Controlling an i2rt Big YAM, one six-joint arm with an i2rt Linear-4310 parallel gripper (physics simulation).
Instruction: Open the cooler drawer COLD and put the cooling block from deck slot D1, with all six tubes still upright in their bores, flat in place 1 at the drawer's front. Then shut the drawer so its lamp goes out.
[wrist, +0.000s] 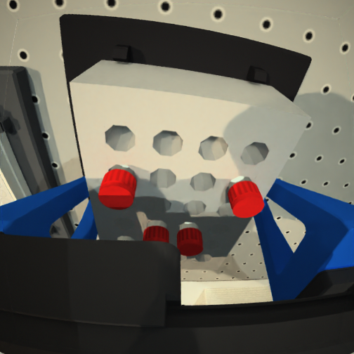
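The pale grey cooling block (185, 110) sits on a black slot plate (185, 42) in the wrist view, with rows of open bores. Four red-capped tubes show: one near the left side (117, 189), one near the right side (246, 199) and two lower in the middle (156, 234) (190, 241). They stand in their bores. The block's lower left part is hidden behind the dark gripper body. My gripper (177, 177) is open, its blue fingers at either side of the block with nothing gripped. The drawer COLD and its lamp do not show.
A dark slot frame (31, 130) with part of a pale plate (9, 182) stands at the left. The perforated deck (320, 65) lies around the block. A cream surface (230, 292) shows beyond the deck at the bottom, between the fingers.
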